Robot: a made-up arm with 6 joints. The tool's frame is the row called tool. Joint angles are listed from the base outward.
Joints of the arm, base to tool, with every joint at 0 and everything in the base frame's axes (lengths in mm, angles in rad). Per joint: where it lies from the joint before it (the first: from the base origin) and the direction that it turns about. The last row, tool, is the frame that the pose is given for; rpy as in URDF.
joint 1: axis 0 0 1 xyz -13 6.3 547.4
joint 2: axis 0 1 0 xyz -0.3 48.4 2.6
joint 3: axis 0 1 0 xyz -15.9 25.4 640.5
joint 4: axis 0 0 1 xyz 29 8.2 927.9
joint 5: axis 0 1 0 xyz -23.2 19.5 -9.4
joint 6: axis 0 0 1 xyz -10.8 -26.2 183.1
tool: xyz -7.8 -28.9 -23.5 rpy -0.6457 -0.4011 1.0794
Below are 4 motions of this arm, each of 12 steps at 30 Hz.
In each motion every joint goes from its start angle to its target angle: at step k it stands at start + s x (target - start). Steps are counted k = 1, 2, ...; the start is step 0. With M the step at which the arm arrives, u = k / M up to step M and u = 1 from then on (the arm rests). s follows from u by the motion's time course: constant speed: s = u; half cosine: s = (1 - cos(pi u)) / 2; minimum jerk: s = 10 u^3 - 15 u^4 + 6 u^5.
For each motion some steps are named. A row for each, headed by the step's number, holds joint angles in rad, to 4 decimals.
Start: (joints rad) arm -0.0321 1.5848 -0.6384 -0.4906 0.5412 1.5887
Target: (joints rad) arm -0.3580 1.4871 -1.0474 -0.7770 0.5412 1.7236
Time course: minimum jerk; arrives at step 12
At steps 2, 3, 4, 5, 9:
2: -0.0437 1.5813 -0.6529 -0.5008 0.5412 1.5935
3: -0.0658 1.5747 -0.6807 -0.5202 0.5412 1.6027
4: -0.1005 1.5643 -0.7242 -0.5507 0.5412 1.6170
5: -0.1451 1.5509 -0.7802 -0.5899 0.5412 1.6355
9: -0.3243 1.4972 -1.0051 -0.7474 0.5412 1.7096

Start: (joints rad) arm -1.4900 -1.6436 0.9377 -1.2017 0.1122 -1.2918
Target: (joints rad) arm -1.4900 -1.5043 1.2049 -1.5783 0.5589 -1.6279
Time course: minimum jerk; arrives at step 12
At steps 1, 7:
1: -1.4900 -1.6429 0.9391 -1.2036 0.1145 -1.2935
7: -1.4900 -1.5526 1.1123 -1.4478 0.4041 -1.5114

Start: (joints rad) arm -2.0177 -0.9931 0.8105 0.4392 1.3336 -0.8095
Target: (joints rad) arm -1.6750 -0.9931 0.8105 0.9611 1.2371 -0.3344
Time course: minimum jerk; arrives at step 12
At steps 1, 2, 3, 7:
1: -2.0160 -0.9931 0.8105 0.4419 1.3331 -0.8071
2: -2.0055 -0.9931 0.8105 0.4577 1.3302 -0.7926
3: -1.9822 -0.9931 0.8105 0.4932 1.3236 -0.7603
7: -1.7938 -0.9931 0.8105 0.7802 1.2705 -0.4991

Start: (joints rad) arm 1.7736 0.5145 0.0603 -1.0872 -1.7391 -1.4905
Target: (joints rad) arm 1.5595 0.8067 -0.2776 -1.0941 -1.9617 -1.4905
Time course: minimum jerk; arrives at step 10
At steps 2, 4, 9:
2: 1.7612 0.5314 0.0407 -1.0876 -1.7520 -1.4905
4: 1.7056 0.6073 -0.0470 -1.0894 -1.8098 -1.4905
9: 1.5613 0.8042 -0.2747 -1.0940 -1.9598 -1.4905

